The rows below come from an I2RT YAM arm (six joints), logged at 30 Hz.
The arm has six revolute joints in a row. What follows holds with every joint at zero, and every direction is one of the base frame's. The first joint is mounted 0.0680 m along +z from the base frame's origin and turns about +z. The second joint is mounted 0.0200 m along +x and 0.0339 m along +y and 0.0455 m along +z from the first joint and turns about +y. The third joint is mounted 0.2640 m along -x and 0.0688 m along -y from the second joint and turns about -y. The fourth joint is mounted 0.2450 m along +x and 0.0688 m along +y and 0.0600 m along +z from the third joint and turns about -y. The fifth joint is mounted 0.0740 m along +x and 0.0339 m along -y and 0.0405 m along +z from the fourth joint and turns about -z. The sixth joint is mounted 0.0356 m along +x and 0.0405 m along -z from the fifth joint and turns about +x. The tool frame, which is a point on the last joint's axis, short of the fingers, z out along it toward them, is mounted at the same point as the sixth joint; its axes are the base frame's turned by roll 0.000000, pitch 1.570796 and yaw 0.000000 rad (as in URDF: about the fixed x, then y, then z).
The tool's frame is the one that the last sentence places.
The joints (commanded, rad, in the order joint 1, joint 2, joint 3, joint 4, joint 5, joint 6), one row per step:
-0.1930, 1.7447, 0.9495, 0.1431, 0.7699, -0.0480
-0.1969, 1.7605, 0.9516, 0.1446, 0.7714, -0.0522
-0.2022, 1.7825, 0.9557, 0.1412, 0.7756, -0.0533
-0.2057, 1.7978, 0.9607, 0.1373, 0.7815, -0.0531
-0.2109, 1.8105, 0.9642, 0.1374, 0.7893, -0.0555
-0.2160, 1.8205, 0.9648, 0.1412, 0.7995, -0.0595
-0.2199, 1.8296, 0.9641, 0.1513, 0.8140, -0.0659
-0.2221, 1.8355, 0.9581, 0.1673, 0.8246, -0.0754
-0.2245, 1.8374, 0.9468, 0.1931, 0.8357, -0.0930
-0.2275, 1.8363, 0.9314, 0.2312, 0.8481, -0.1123
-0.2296, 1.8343, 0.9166, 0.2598, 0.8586, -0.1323
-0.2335, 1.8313, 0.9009, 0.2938, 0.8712, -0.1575
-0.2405, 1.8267, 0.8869, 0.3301, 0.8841, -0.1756
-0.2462, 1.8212, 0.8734, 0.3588, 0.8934, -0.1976
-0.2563, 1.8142, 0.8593, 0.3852, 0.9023, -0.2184
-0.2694, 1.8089, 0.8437, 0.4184, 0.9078, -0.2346
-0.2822, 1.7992, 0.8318, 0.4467, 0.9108, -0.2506
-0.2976, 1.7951, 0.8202, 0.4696, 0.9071, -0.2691
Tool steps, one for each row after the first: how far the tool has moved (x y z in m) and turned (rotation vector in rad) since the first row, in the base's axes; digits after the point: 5 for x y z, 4 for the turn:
0.00109, -0.00168, -0.00462, -0.0003, 0.0155, -0.0032
0.00234, -0.00400, -0.01115, 0.0009, 0.0378, -0.0113
0.00342, -0.00568, -0.01517, 0.0003, 0.0523, -0.0195
0.00404, -0.00795, -0.01842, -0.0036, 0.0641, -0.0296
0.00410, -0.01013, -0.02125, -0.0102, 0.0741, -0.0408
0.00422, -0.01198, -0.02360, -0.0215, 0.0810, -0.0532
0.00373, -0.01296, -0.02594, -0.0323, 0.0861, -0.0595
0.00250, -0.01386, -0.02761, -0.0480, 0.0897, -0.0633
0.00087, -0.01491, -0.02838, -0.0671, 0.0840, -0.0688
-0.00115, -0.01547, -0.02938, -0.0836, 0.0866, -0.0716
-0.00341, -0.01668, -0.02981, -0.1041, 0.0887, -0.0765
-0.00568, -0.01903, -0.02900, -0.1228, 0.0799, -0.0885
-0.00812, -0.02074, -0.02838, -0.1396, 0.0800, -0.0947
-0.01142, -0.02381, -0.02760, -0.1552, 0.0810, -0.1057
-0.01497, -0.02778, -0.02727, -0.1680, 0.0744, -0.1193
-0.01816, -0.03163, -0.02490, -0.1803, 0.0643, -0.1310
-0.02154, -0.03618, -0.02483, -0.1881, 0.0659, -0.1377

